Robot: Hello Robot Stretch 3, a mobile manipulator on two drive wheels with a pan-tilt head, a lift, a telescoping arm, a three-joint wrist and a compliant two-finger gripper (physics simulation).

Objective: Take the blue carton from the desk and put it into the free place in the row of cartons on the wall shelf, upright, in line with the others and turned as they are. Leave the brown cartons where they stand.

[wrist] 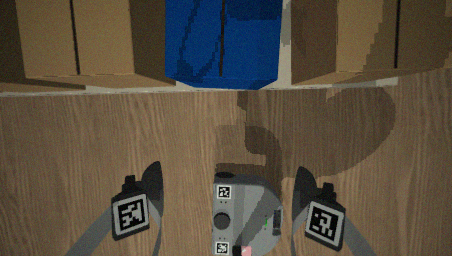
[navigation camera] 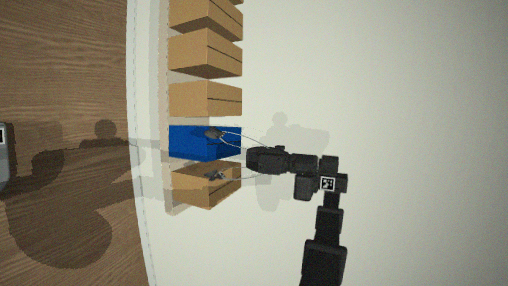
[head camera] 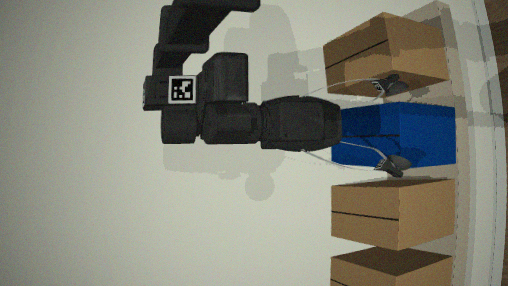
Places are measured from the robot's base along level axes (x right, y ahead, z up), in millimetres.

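Where they show: gripper, fingertip midpoint: (navigation camera: 205, 153) (head camera: 407, 125).
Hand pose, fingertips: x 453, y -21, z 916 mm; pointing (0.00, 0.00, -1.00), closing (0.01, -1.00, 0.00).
After its pixels a point has its place.
The blue carton (head camera: 430, 135) {x 542, y -9, z 763 mm} (navigation camera: 187, 142) {x 542, y -8, z 768 mm} (wrist: 250, 45) stands on the wall shelf (head camera: 462, 150) {x 538, y 23, z 651 mm} (navigation camera: 163, 100) {x 531, y 142, z 652 mm} in the row, between brown cartons. It appears upright and roughly in line with them, its dark seam running much the same way as theirs. Narrow gaps show beside it. My gripper (head camera: 398, 125) {x 453, y -21, z 916 mm} (navigation camera: 215, 154) {x 453, y -21, z 916 mm} (wrist: 228, 182) {x 453, y -21, z 916 mm} is open, with nothing between its fingers. In the head and navigation views its fingers overlap the blue carton and its surroundings. In the wrist view both fingers are apart from the carton, beyond the shelf's front edge.
A brown carton (head camera: 425, 57) {x 554, y -168, z 747 mm} (navigation camera: 220, 192) {x 632, y -201, z 851 mm} (wrist: 360, 40) stands at the row's end, beside the blue one. Another brown carton (head camera: 425, 212) {x 539, y 140, z 775 mm} (navigation camera: 187, 100) {x 539, y 139, z 766 mm} (wrist: 102, 40) stands on its other side, with more beyond. My base (wrist: 250, 215) stands on the wooden floor (wrist: 75, 135) below.
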